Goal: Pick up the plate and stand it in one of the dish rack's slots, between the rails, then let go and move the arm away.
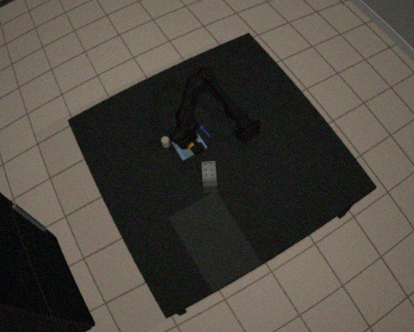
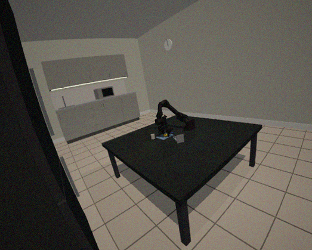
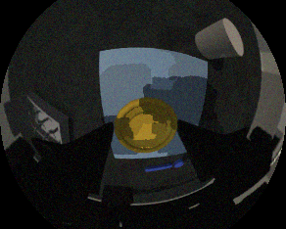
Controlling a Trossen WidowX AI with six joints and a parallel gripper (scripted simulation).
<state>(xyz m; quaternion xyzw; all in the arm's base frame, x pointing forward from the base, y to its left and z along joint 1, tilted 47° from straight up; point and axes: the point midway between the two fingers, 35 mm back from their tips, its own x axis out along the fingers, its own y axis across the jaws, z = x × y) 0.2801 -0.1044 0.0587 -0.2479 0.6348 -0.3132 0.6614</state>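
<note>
The light blue mat is 2 cm to the right of my gripper tip, 1 cm below it and 1 cm ahead of it. Also, from my gripper tip: grey dish rack (19 cm to the left, 2 cm ahead, 2 cm above); then yellow plate (1 cm above); then white cup (10 cm to the right, 10 cm ahead, 2 cm above).
</note>
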